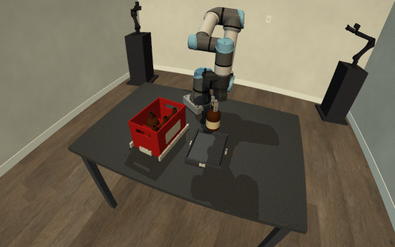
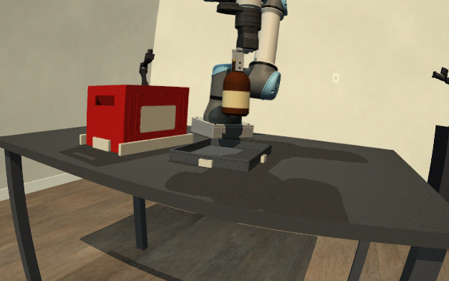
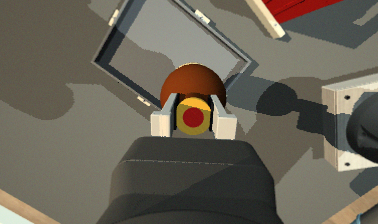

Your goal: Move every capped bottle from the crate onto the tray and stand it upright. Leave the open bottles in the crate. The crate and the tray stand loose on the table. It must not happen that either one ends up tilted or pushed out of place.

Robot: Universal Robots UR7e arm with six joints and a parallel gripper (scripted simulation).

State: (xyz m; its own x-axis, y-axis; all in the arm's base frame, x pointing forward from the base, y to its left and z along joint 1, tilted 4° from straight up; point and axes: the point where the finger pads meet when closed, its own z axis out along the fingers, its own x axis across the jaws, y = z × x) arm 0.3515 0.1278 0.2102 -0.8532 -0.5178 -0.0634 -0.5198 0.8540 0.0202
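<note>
My hand is 6 cm above the brown capped bottle. Round my hand: dark tray: 6 cm ahead, 23 cm below; red crate: 4 cm ahead, 29 cm to the right, 16 cm below.
</note>
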